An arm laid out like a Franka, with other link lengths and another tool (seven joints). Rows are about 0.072 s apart.
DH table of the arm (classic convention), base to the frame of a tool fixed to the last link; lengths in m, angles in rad. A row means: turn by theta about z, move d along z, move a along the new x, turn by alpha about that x. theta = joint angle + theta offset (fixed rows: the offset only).
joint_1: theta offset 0; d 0.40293; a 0; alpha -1.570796
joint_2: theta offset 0; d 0; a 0; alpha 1.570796
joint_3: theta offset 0; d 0.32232; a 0.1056; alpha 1.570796
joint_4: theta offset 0; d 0; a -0.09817; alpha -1.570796
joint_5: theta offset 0; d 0.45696; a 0; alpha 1.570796
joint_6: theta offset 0; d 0; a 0.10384; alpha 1.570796
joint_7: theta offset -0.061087; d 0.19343; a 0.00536; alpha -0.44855
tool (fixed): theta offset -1.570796; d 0.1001; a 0; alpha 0
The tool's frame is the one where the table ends.
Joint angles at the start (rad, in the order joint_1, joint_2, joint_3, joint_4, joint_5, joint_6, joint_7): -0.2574 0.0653 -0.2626 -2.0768 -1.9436 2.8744 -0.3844
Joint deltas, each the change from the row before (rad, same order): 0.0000 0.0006 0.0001 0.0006 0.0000 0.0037 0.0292; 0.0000 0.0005 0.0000 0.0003 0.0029 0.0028 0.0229; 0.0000 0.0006 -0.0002 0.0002 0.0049 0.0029 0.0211; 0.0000 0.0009 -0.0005 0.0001 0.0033 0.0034 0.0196; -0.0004 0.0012 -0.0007 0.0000 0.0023 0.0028 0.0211; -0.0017 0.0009 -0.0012 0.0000 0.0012 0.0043 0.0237; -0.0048 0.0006 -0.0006 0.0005 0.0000 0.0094 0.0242; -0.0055 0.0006 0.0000 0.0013 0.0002 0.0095 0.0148
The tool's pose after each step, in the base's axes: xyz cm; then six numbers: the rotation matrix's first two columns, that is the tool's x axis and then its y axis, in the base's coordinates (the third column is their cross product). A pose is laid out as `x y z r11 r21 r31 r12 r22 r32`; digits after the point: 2 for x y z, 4 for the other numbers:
75.09 -36.20 40.28 -0.4125 -0.6217 -0.6658 0.1765 0.6625 -0.7280
75.11 -36.19 40.33 -0.4078 -0.6056 -0.6834 0.1940 0.6738 -0.7129
75.12 -36.19 40.37 -0.4033 -0.5887 -0.7006 0.2113 0.6850 -0.6972
75.12 -36.20 40.36 -0.3989 -0.5734 -0.7156 0.2260 0.6949 -0.6827
75.09 -36.27 40.32 -0.3948 -0.5573 -0.7304 0.2415 0.7041 -0.6678
74.99 -36.43 40.30 -0.3901 -0.5394 -0.7462 0.2587 0.7136 -0.6510
74.84 -36.63 40.30 -0.3838 -0.5202 -0.7630 0.2745 0.7246 -0.6321
74.72 -36.83 40.33 -0.3791 -0.5069 -0.7742 0.2840 0.7326 -0.6187

